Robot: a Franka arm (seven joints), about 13 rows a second.
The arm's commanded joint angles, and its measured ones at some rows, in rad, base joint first. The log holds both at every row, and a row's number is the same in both.
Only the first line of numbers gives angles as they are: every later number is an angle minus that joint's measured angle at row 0.
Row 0, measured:
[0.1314, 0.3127, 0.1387, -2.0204, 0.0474, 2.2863, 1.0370]
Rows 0 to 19, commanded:
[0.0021, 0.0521, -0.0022, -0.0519, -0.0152, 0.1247, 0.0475]
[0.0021, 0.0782, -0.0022, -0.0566, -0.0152, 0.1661, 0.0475]
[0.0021, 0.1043, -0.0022, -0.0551, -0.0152, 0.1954, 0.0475]
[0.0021, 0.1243, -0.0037, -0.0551, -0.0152, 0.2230, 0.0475]
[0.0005, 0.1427, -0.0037, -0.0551, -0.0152, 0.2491, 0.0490]
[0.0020, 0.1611, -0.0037, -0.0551, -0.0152, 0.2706, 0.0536]
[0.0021, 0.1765, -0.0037, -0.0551, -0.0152, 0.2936, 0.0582]
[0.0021, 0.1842, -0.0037, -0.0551, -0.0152, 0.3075, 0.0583]
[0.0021, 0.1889, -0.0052, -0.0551, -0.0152, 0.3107, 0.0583]
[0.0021, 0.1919, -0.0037, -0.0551, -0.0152, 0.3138, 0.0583]
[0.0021, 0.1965, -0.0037, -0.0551, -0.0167, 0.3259, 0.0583]
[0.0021, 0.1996, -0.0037, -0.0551, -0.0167, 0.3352, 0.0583]
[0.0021, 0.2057, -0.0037, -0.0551, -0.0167, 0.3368, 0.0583]
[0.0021, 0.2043, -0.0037, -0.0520, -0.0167, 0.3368, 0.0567]
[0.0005, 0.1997, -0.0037, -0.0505, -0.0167, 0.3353, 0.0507]
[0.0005, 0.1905, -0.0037, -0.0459, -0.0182, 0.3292, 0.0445]
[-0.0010, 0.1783, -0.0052, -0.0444, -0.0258, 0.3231, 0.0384]
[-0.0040, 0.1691, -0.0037, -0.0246, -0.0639, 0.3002, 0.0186]
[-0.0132, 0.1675, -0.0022, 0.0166, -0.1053, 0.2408, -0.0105]
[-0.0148, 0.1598, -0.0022, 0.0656, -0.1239, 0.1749, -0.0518]
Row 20, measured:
[-0.0050, 0.1892, -0.0029, -0.0140, -0.0784, 0.2835, 0.0072]
